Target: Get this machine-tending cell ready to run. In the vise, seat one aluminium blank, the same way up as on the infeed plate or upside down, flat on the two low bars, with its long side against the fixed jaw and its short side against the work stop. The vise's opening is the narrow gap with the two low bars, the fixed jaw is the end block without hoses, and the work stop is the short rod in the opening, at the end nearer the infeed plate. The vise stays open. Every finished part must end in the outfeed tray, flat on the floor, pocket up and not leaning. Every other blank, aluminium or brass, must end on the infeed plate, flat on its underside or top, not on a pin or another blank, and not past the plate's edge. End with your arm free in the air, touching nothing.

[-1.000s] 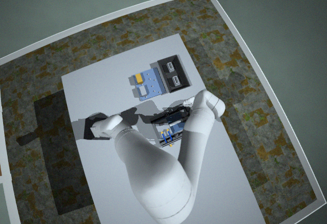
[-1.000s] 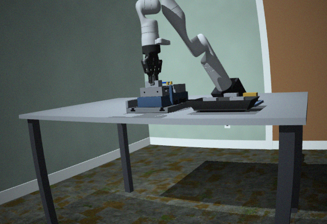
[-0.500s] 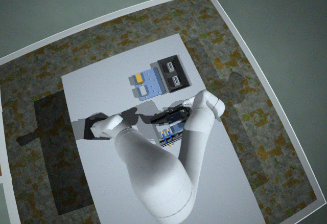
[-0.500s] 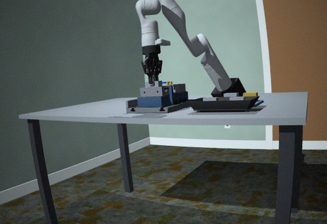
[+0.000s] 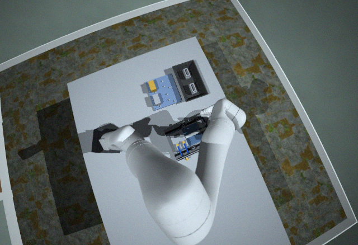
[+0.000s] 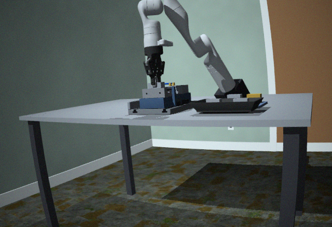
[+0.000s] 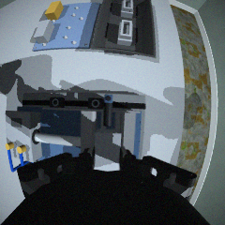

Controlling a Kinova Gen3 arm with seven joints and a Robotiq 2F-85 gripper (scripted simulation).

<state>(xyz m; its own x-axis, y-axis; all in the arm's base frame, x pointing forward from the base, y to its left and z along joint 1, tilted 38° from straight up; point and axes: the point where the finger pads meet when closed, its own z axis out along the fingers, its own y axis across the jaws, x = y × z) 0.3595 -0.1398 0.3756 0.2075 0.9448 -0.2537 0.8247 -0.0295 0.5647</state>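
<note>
Now: hand 70 mm past the vise, 20 mm to the right of it and 80 mm above it. From my hand the other things lie so: brass blank: 90 mm behind, 390 mm to the left, 100 mm below.
</note>
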